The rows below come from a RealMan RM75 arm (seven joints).
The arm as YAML. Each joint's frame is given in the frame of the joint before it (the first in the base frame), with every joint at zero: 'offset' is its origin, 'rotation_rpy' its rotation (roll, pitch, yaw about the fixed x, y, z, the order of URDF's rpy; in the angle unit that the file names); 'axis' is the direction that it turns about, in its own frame. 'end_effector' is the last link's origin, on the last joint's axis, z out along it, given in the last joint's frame.
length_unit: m
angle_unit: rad
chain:
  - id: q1
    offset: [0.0, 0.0, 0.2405]
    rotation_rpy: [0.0, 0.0, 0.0]
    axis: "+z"
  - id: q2
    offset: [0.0, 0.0, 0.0]
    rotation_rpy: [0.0, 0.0, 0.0]
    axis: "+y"
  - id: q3
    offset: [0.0, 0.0, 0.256]
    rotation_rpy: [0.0, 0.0, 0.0]
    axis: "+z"
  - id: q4
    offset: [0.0, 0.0, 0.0]
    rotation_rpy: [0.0, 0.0, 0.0]
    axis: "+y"
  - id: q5
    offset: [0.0, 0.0, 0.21]
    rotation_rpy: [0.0, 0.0, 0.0]
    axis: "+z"
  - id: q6
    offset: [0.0, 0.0, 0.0]
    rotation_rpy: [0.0, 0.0, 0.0]
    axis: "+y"
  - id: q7
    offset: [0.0, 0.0, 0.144]
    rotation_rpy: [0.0, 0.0, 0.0]
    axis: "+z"
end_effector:
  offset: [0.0, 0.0, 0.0]
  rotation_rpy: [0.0, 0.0, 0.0]
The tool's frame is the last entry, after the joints.
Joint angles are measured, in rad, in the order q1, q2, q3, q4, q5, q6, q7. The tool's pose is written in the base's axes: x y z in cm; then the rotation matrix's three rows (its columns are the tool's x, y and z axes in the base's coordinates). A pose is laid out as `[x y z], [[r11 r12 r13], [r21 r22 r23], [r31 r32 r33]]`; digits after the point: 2 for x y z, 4 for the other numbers.
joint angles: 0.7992, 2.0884, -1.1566, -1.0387, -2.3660, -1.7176, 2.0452
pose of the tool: [14.85 35.62 -1.74], [[0.9259 -0.3441 0.1559], [-0.3361 -0.9388 -0.0759], [0.1725 0.0179 -0.9849]]
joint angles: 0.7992, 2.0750, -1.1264, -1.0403, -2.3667, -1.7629, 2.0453
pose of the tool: [15.19 35.48 -0.80], [[0.9196 -0.3628 0.1508], [-0.3520 -0.9313 -0.0942], [0.1747 0.0336 -0.9841]]
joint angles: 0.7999, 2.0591, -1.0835, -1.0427, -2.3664, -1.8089, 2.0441
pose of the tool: [15.52 35.45 0.39], [[0.9133 -0.3835 0.1370], [-0.3718 -0.9225 -0.1038], [0.1662 0.0438 -0.9851]]
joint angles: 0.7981, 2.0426, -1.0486, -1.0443, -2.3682, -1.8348, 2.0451
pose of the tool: [15.93 35.58 1.47], [[0.9063 -0.4027 0.1283], [-0.3925 -0.9146 -0.0976], [0.1567 0.0381 -0.9869]]
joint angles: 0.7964, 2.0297, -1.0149, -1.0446, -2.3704, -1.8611, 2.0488
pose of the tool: [16.30 35.61 2.40], [[0.8980 -0.4239 0.1177], [-0.4147 -0.9049 -0.0956], [0.1470 0.0370 -0.9884]]
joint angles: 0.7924, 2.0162, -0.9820, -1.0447, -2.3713, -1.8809, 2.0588
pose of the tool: [16.72 35.67 3.32], [[0.8862 -0.4510 0.1059], [-0.4436 -0.8920 -0.0872], [0.1338 0.0303 -0.9906]]
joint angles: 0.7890, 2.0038, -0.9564, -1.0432, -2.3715, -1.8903, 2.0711
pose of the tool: [17.10 35.79 4.07], [[0.8740 -0.4762 0.0970], [-0.4708 -0.8791 -0.0742], [0.1206 0.0192 -0.9925]]
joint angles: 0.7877, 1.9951, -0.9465, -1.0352, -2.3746, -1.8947, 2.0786
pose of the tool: [17.43 35.83 4.43], [[0.8642 -0.4937 0.0975], [-0.4886 -0.8695 -0.0724], [0.1205 0.0149 -0.9926]]
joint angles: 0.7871, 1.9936, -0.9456, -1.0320, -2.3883, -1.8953, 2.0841
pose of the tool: [17.70 35.82 4.47], [[0.8564 -0.5045 0.1101], [-0.4991 -0.8634 -0.0739], [0.1323 0.0083 -0.9912]]
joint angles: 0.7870, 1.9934, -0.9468, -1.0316, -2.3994, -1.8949, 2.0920
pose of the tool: [17.86 35.81 4.48], [[0.8495 -0.5135 0.1214], [-0.5081 -0.8581 -0.0745], [0.1424 0.0016 -0.9898]]
